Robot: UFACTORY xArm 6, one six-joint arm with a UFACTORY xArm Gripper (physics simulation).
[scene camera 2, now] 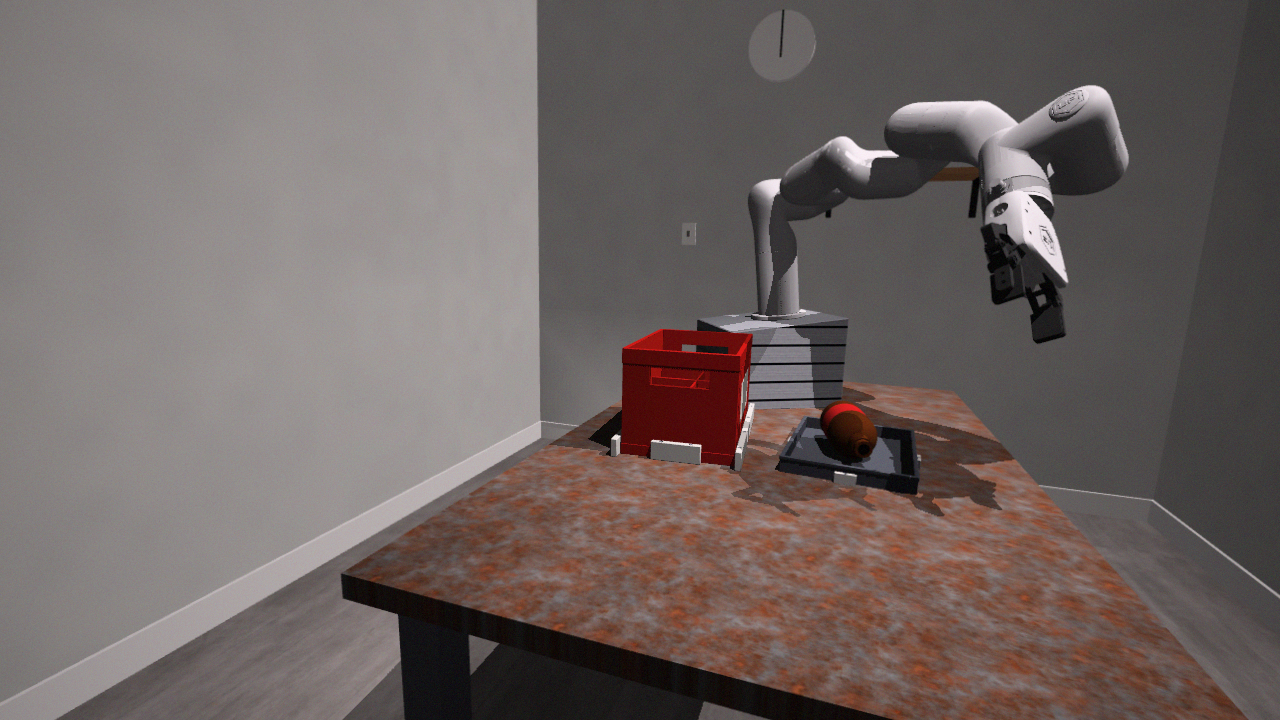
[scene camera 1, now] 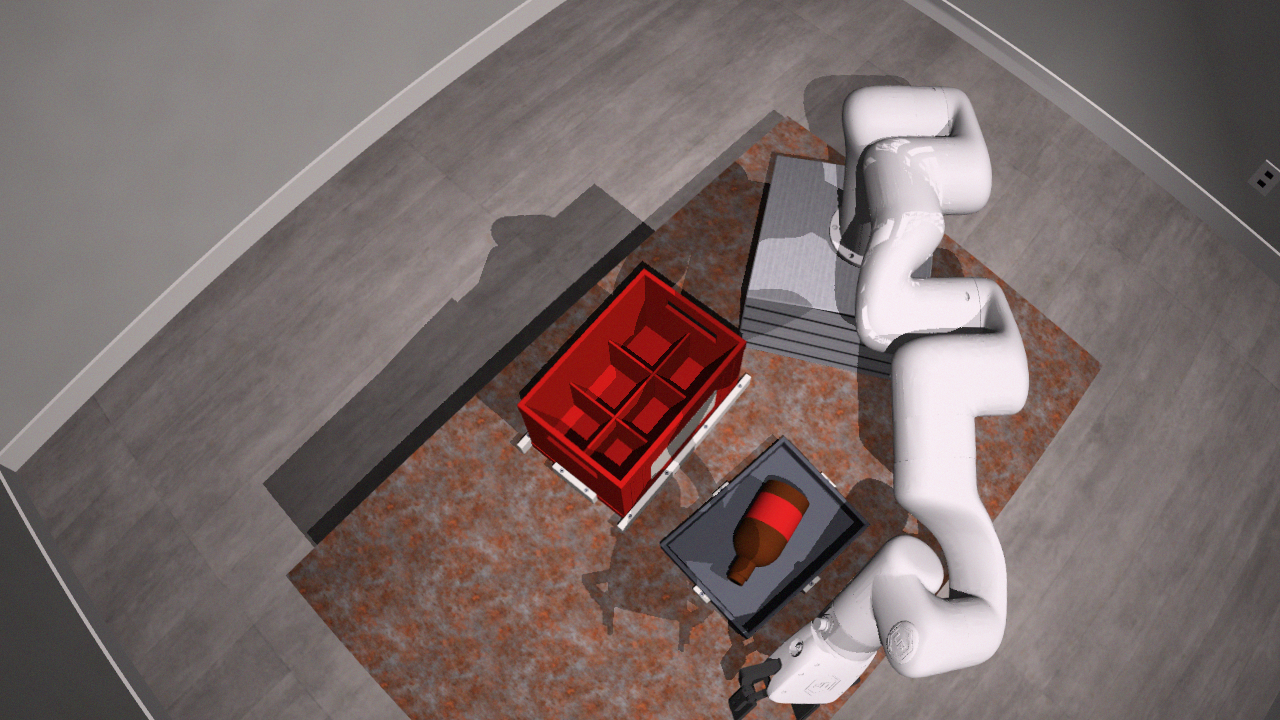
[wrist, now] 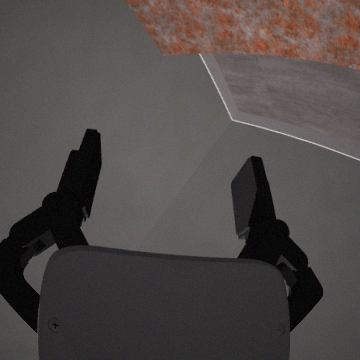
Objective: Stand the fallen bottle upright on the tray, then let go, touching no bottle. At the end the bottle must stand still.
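Places are measured from the arm's base along level axes (x ahead, y left, z up), in metres.
Where they show: gripper, fingertip midpoint: (scene camera 2: 1029,320) (scene camera 1: 765,711) (wrist: 172,157); arm's base, origin of the base link: (scene camera 2: 778,316).
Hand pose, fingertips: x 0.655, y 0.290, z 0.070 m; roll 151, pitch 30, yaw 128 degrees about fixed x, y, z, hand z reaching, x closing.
Note:
Each offset is from my fingertips to the centre of the thing. Level surfaces: height alone.
A brown bottle with a red band {dx -0.221, dy -0.151, dz -0.216 m} (scene camera 1: 776,514) (scene camera 2: 848,431) lies on its side in the dark grey tray {dx -0.232, dy -0.148, dz -0.245 m} (scene camera 1: 707,546) (scene camera 2: 881,478). In scene camera 1 its neck points to the lower left; in scene camera 2 the mouth faces the camera. My gripper (scene camera 1: 769,710) (scene camera 2: 1027,315) (wrist: 172,157) is open, with nothing between its fingers. It hangs high above and apart from the tray, past its lower edge in scene camera 1 and to its upper right in scene camera 2. The bottle and tray do not show in the wrist view.
A tall red crate with dividers {dx -0.259, dy -0.423, dz -0.170 m} (scene camera 1: 581,471) (scene camera 2: 684,416) stands beside the tray, with white strips at its foot. Small white blocks sit against the tray's sides. The grey ribbed arm base (scene camera 1: 792,223) (scene camera 2: 801,362) stands behind both. The table {dz -0.258 m} (scene camera 1: 465,537) (scene camera 2: 716,555) (wrist: 240,25) has a rusty mottled top.

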